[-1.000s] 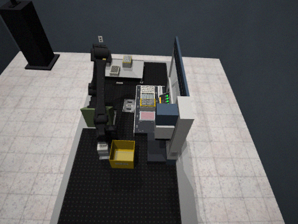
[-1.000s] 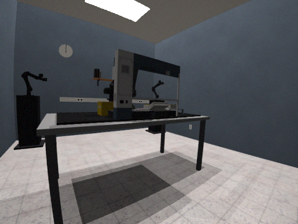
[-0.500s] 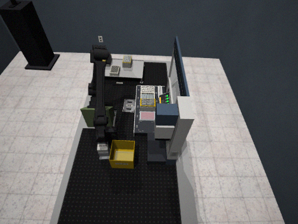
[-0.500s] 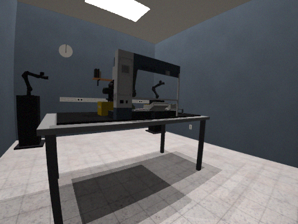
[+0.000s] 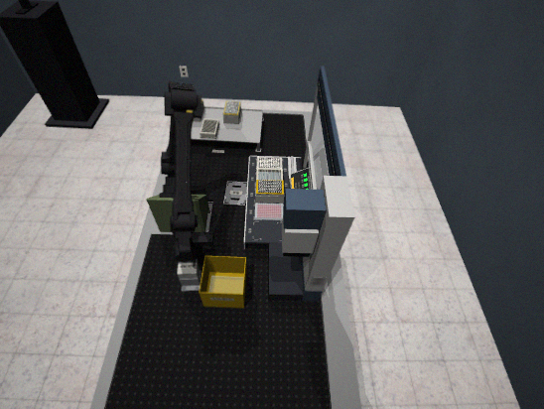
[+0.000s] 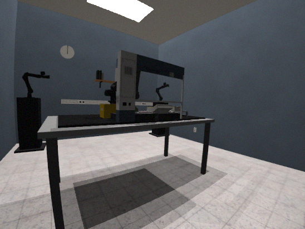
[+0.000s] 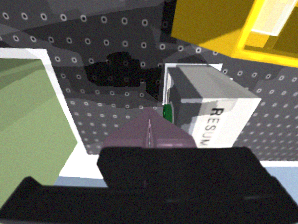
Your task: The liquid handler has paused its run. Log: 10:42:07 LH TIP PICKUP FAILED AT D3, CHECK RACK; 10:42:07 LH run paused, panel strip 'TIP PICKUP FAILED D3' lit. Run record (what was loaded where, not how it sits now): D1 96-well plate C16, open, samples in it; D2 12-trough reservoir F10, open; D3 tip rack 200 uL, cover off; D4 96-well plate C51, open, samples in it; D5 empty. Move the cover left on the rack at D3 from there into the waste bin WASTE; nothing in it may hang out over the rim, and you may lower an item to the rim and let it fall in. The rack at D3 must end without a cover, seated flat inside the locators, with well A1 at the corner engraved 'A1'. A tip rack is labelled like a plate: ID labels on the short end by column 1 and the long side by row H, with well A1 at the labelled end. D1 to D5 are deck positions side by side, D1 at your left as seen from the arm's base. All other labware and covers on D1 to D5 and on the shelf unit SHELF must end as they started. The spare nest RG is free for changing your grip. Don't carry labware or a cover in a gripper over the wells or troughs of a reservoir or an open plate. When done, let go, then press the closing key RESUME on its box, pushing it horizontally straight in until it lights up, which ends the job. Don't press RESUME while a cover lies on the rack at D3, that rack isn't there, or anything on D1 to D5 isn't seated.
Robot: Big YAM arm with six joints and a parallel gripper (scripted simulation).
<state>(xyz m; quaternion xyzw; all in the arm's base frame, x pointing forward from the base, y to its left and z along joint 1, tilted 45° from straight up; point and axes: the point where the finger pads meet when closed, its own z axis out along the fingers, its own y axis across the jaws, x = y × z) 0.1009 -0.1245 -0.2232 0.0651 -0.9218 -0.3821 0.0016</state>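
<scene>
Now: hand 4 cm to the left of the resume key box and 1 cm above it. The rest, counted from my hand: clear cover (15 cm ahead, 9 cm to the right, 6 cm below); yellow waste bin (15 cm ahead, 9 cm to the right, 4 cm below); pink plate (30 cm ahead, 25 cm to the left, 1 cm below).
</scene>
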